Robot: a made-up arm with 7 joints. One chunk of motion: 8 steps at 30 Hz.
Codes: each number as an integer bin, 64 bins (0 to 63) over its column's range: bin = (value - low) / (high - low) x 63, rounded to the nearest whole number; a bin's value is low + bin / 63 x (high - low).
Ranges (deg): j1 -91.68..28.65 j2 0..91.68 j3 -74.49..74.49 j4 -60.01..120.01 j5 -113..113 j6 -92.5..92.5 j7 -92.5..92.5
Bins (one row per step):
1: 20 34 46 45 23 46 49
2: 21 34 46 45 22 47 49
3: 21 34 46 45 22 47 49
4: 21 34 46 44 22 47 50
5: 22 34 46 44 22 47 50
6: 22 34 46 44 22 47 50
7: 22 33 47 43 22 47 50
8: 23 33 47 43 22 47 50
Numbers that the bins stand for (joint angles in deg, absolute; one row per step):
1: -53.48 49.48 34.29 68.58 -30.49 42.58 51.39
2: -51.57 49.48 34.29 68.58 -34.08 45.52 51.39
3: -51.57 49.48 34.29 68.58 -34.08 45.52 51.39
4: -51.57 49.48 34.29 65.72 -34.08 45.52 54.33
5: -49.66 49.48 34.29 65.72 -34.08 45.52 54.33
6: -49.66 49.48 34.29 65.72 -34.08 45.52 54.33
7: -49.66 48.02 36.65 62.86 -34.08 45.52 54.33
8: -47.75 48.02 36.65 62.86 -34.08 45.52 54.33

